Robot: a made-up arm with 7 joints. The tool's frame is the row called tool.
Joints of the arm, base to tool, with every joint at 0 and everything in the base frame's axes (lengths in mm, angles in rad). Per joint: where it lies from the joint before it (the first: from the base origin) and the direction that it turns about. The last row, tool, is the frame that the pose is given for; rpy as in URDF.
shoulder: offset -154.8 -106.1 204.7 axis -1 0 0
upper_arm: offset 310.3 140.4 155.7 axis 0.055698 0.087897 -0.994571
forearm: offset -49.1 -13.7 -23.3 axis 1 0 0
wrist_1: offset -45.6 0.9 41.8 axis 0 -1 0
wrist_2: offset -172.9 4 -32.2 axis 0.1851 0.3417 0.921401
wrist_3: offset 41 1.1 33.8 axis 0.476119 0.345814 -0.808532
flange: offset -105.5 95.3 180.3 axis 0 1 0
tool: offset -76.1 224.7 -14.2 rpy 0 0 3.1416
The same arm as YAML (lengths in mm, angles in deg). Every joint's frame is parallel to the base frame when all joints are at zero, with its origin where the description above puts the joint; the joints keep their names.
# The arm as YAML. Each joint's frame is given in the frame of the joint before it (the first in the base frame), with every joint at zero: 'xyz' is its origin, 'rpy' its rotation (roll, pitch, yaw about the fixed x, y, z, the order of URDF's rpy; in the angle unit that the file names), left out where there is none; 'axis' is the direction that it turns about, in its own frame. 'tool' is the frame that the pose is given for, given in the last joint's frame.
units:
  length: mm
  angle: deg
joints:
  - name: shoulder
    type: revolute
    origin:
      xyz: [-154.8, -106.1, 204.7]
    axis: "-x"
  - name: upper_arm
    type: revolute
    origin:
      xyz: [310.3, 140.4, 155.7]
    axis: [0.055698, 0.087897, -0.994571]
  - name: forearm
    type: revolute
    origin:
      xyz: [-49.1, -13.7, -23.3]
    axis: "+x"
  - name: wrist_1
    type: revolute
    origin:
      xyz: [-45.6, 0.9, 41.8]
    axis: "-y"
  - name: wrist_2
    type: revolute
    origin:
      xyz: [-172.9, 4.0, -32.2]
    axis: [0.1851, 0.3417, 0.921401]
  - name: wrist_3
    type: revolute
    origin:
      xyz: [41.0, 1.1, 33.8]
    axis: [0.476119, 0.345814, -0.808532]
  - name: flange
    type: revolute
    origin:
      xyz: [-105.5, 95.3, 180.3]
    axis: "+y"
tool:
  origin:
    xyz: [-76.1, 224.7, -14.2]
    rpy: [0.0, 0.0, -180.0]

